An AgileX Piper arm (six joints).
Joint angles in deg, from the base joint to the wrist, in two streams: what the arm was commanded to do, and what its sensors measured. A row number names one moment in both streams.
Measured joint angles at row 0: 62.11, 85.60, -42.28, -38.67, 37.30, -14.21
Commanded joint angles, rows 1 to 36: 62.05, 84.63, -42.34, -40.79, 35.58, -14.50; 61.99, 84.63, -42.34, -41.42, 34.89, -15.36; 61.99, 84.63, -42.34, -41.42, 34.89, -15.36; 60.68, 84.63, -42.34, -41.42, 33.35, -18.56; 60.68, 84.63, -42.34, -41.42, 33.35, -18.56; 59.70, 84.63, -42.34, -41.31, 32.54, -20.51; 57.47, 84.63, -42.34, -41.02, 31.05, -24.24; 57.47, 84.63, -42.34, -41.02, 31.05, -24.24; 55.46, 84.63, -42.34, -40.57, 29.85, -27.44; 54.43, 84.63, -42.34, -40.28, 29.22, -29.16; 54.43, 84.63, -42.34, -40.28, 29.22, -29.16; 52.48, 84.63, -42.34, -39.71, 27.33, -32.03; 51.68, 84.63, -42.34, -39.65, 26.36, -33.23; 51.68, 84.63, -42.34, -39.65, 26.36, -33.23; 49.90, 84.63, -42.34, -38.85, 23.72, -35.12; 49.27, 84.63, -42.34, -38.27, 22.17, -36.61; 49.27, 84.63, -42.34, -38.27, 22.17, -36.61; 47.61, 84.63, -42.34, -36.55, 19.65, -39.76; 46.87, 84.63, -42.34, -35.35, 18.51, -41.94; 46.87, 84.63, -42.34, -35.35, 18.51, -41.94; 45.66, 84.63, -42.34, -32.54, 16.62, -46.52; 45.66, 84.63, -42.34, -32.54, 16.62, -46.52; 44.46, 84.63, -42.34, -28.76, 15.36, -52.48; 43.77, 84.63, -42.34, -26.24, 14.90, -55.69; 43.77, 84.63, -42.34, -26.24, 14.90, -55.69; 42.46, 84.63, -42.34, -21.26, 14.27, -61.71; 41.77, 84.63, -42.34, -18.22, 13.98, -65.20; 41.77, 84.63, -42.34, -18.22, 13.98, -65.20; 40.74, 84.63, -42.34, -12.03, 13.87, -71.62; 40.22, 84.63, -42.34, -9.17, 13.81, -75.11; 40.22, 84.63, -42.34, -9.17, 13.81, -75.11; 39.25, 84.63, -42.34, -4.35, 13.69, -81.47; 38.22, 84.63, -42.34, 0.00, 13.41, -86.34; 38.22, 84.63, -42.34, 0.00, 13.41, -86.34; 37.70, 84.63, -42.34, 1.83, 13.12, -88.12; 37.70, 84.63, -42.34, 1.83, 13.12, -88.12
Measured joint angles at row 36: 39.08, 85.60, -42.17, -3.90, 17.42, -80.62
